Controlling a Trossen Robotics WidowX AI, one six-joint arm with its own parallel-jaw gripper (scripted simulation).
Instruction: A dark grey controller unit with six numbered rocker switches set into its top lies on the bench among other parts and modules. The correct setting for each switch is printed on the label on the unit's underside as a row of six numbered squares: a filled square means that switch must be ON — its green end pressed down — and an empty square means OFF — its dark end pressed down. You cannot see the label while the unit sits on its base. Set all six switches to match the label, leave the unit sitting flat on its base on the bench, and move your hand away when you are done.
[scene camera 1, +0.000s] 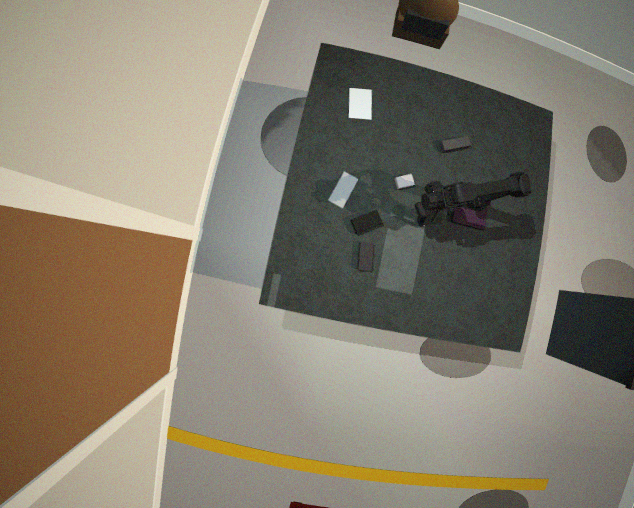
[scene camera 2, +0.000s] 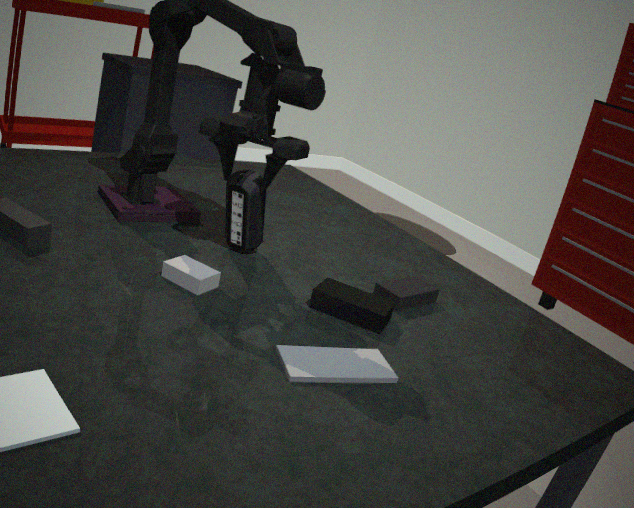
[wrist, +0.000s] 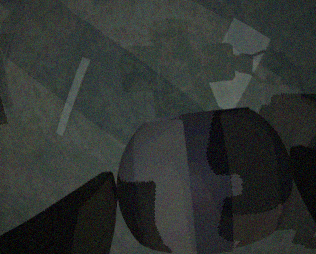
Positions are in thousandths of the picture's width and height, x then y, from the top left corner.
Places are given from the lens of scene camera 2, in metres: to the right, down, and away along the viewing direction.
my gripper (scene camera 2: 386, 367): -0.12, -0.12, 0.97
dark block (scene camera 2: 556, 601): 0.05, 0.08, 0.86
